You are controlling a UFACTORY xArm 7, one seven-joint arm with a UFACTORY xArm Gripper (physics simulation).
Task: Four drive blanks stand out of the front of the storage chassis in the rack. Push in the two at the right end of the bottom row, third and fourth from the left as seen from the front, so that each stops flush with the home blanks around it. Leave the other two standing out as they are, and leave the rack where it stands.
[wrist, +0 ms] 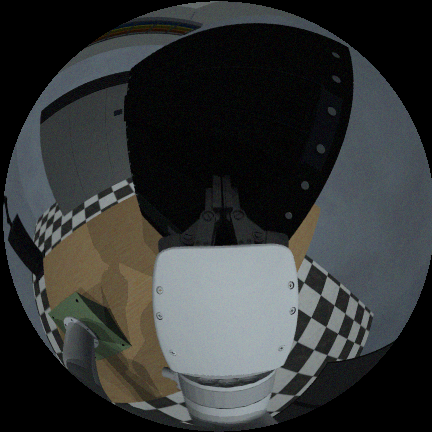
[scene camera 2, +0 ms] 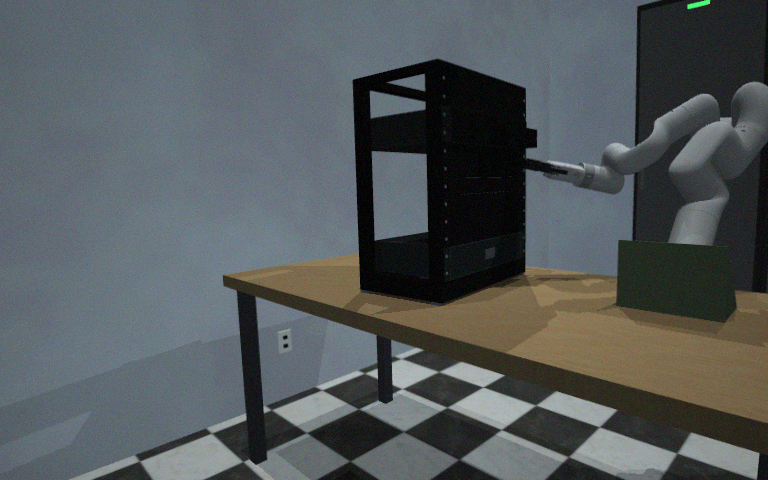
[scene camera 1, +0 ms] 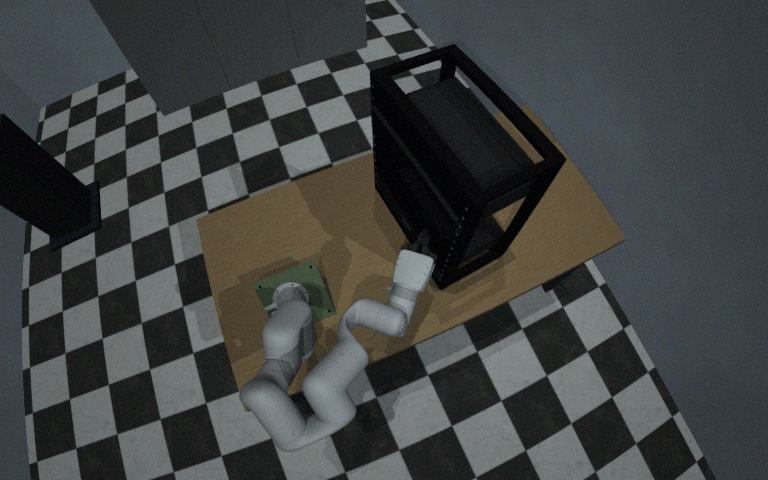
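Where they show: gripper, fingertip midpoint: [wrist: 220, 184] [scene camera 2: 525, 163] [scene camera 1: 426, 230]; arm's base, origin of the base link: [wrist: 80, 332] [scene camera 2: 682, 270] [scene camera 1: 290, 298].
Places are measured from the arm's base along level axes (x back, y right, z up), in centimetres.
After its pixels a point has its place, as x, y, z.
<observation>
The black rack [scene camera 1: 504, 103] {-74.6, -6.8, 52.3} [scene camera 2: 436, 169] {-47.7, -33.1, 25.7} [wrist: 346, 90] stands upright on the table, its front toward the arm. My gripper [scene camera 1: 423, 232] {-45.0, 8.0, 27.7} [scene camera 2: 526, 164] {-45.0, 8.0, 27.7} [wrist: 220, 184] {-45.0, 8.0, 27.7} is shut, with nothing held. Its fingers point at the rack's front, near the right end in scene camera 1; in scene camera 2 the tips meet the rack's far front edge. Contact cannot be told. A dark block [scene camera 2: 531, 138] {-43.9, 9.6, 35.3} stands out past that edge, above the fingers; I cannot tell whether it is a blank. The chassis front is too dark to tell the blanks apart or which are flush.
The arm's green base block [scene camera 1: 320, 283] {-11.4, -0.4, 0.8} [scene camera 2: 673, 280] {-0.3, -7.1, -1.2} [wrist: 102, 327] {-10.7, 1.7, -1.4} is on the wooden table [scene camera 1: 249, 232] {7.8, -36.6, -9.2} [scene camera 2: 498, 333] {-24.4, -43.0, -9.2} [wrist: 65, 265] {2.8, -34.5, -9.2}. A dark unit [scene camera 1: 464, 130] {-65.9, -10.3, 41.4} [scene camera 2: 399, 131] {-61.9, -30.9, 36.6} sits high in the rack; another unit [scene camera 2: 402, 259] {-62.5, -30.5, 1.2} sits low. A wall rises behind the rack.
</observation>
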